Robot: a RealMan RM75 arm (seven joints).
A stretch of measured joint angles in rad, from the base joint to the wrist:
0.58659 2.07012 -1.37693 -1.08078 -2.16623 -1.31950 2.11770
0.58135 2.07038 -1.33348 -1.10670 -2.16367 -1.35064 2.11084
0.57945 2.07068 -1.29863 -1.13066 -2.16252 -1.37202 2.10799
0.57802 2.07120 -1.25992 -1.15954 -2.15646 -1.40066 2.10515
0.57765 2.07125 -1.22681 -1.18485 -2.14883 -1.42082 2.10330
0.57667 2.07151 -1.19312 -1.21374 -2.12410 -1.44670 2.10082
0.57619 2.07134 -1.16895 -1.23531 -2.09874 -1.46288 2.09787
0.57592 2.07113 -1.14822 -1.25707 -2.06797 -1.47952 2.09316
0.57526 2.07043 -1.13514 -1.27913 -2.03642 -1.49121 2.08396
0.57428 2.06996 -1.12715 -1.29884 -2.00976 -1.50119 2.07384
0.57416 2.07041 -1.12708 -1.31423 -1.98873 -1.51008 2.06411
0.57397 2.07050 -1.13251 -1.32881 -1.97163 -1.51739 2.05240
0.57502 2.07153 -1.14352 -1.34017 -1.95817 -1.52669 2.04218
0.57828 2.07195 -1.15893 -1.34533 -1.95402 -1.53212 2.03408
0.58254 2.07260 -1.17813 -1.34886 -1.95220 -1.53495 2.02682
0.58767 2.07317 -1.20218 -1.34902 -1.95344 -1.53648 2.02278
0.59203 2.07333 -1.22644 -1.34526 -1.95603 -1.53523 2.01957
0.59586 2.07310 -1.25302 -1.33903 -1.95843 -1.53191 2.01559
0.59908 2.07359 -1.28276 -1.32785 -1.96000 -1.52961 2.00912
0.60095 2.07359 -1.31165 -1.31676 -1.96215 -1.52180 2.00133
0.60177 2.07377 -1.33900 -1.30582 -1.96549 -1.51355 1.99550
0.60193 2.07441 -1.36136 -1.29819 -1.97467 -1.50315 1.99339
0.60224 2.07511 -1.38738 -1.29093 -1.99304 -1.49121 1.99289
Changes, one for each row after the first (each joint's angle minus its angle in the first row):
-0.00524 0.00026 0.04345 -0.02592 0.00256 -0.03114 -0.00686
-0.00714 0.00056 0.07830 -0.04988 0.00371 -0.05252 -0.00971
-0.00857 0.00108 0.11701 -0.07876 0.00977 -0.08116 -0.01255
-0.00894 0.00113 0.15012 -0.10407 0.01740 -0.10132 -0.01440
-0.00992 0.00139 0.18381 -0.13296 0.04213 -0.12720 -0.01688
-0.01040 0.00122 0.20798 -0.15453 0.06749 -0.14338 -0.01983
-0.01067 0.00101 0.22871 -0.17629 0.09826 -0.16002 -0.02454
-0.01133 0.00031 0.24179 -0.19835 0.12981 -0.17171 -0.03374
-0.01231 -0.00016 0.24978 -0.21806 0.15647 -0.18169 -0.04386
-0.01243 0.00029 0.24985 -0.23345 0.17750 -0.19058 -0.05359
-0.01262 0.00038 0.24442 -0.24803 0.19460 -0.19789 -0.06530
-0.01157 0.00141 0.23341 -0.25939 0.20806 -0.20719 -0.07552
-0.00831 0.00183 0.21800 -0.26455 0.21221 -0.21262 -0.08362
-0.00405 0.00248 0.19880 -0.26808 0.21403 -0.21545 -0.09088
0.00108 0.00305 0.17475 -0.26824 0.21279 -0.21698 -0.09492
0.00544 0.00321 0.15049 -0.26448 0.21020 -0.21573 -0.09813
0.00927 0.00298 0.12391 -0.25825 0.20780 -0.21241 -0.10211
0.01249 0.00347 0.09417 -0.24707 0.20623 -0.21011 -0.10858
0.01436 0.00347 0.06528 -0.23598 0.20408 -0.20230 -0.11637
0.01518 0.00365 0.03793 -0.22504 0.20074 -0.19405 -0.12220
0.01534 0.00429 0.01557 -0.21741 0.19156 -0.18365 -0.12431
0.01565 0.00499 -0.01045 -0.21015 0.17319 -0.17171 -0.12481

